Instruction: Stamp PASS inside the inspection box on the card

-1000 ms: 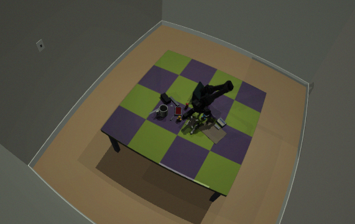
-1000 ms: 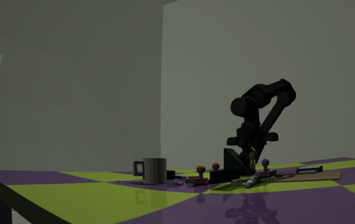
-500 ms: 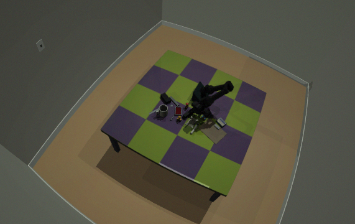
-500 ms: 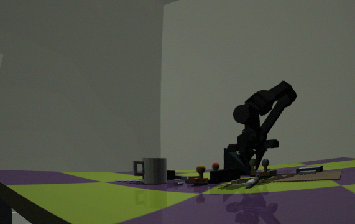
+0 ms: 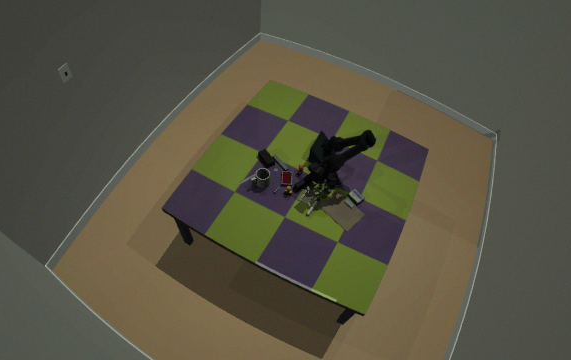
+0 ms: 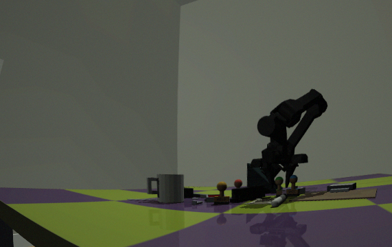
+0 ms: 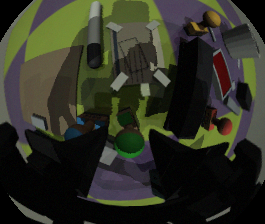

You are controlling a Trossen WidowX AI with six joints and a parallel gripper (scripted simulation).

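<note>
My gripper tip is now 1 cm above the green-knobbed stamp. Round my gripper tip: grey pen (13 cm ahead, 2 cm to the left, 2 cm below); then grey printed sheet (10 cm ahead, 3 cm to the right, 3 cm below); then blue-knobbed stamp (1 cm ahead, 5 cm to the left, 1 cm below).
</note>
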